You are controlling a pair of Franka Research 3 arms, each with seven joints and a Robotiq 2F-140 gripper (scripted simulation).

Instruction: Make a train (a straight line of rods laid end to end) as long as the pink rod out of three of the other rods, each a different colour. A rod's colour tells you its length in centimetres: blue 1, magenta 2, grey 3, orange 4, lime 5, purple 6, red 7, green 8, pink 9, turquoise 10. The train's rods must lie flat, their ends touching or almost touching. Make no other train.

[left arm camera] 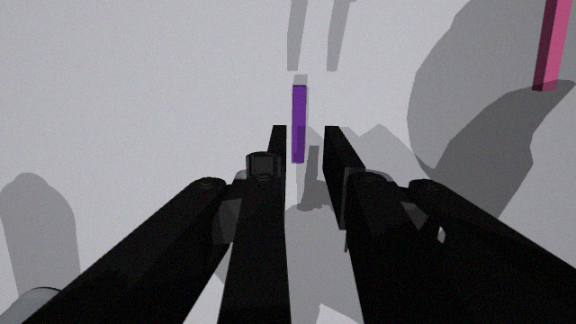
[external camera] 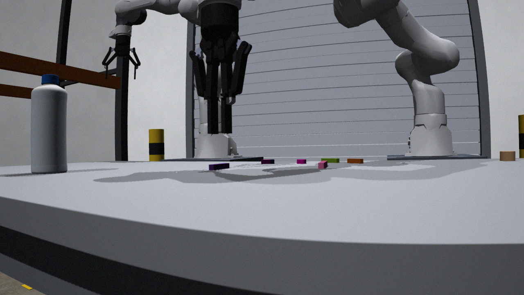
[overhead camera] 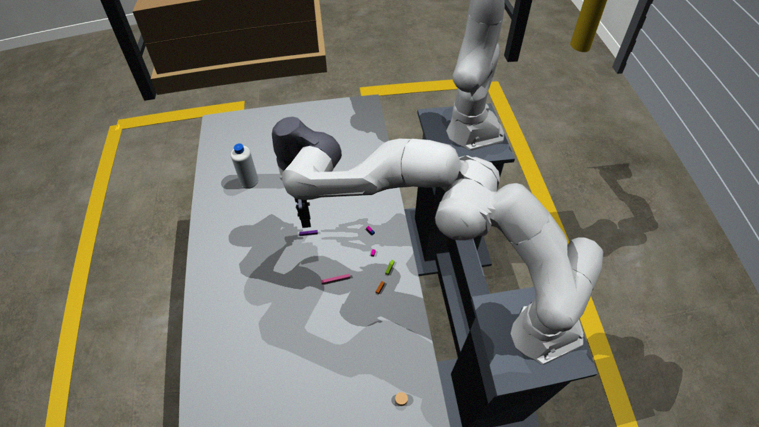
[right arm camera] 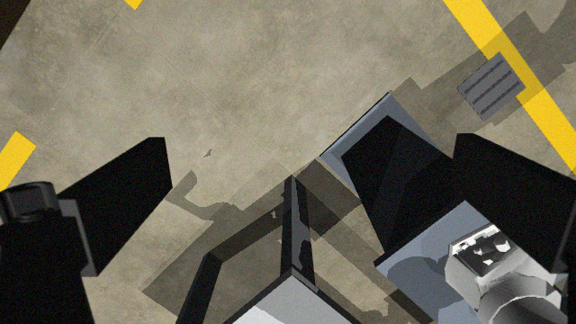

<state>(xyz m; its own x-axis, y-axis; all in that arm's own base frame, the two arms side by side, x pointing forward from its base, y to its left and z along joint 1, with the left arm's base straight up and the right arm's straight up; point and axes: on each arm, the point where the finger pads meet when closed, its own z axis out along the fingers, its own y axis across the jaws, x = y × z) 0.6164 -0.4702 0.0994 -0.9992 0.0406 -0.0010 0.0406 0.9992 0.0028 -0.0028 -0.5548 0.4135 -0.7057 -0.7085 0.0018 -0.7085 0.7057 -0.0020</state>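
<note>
Right now the purple rod is 9 cm below my left hand. The rest, counted from my left hand: magenta rod 20 cm behind, 1 cm to the left, 9 cm below; blue rod 21 cm behind, 3 cm to the left, 9 cm below; pink rod 7 cm behind, 18 cm to the left, 9 cm below.
</note>
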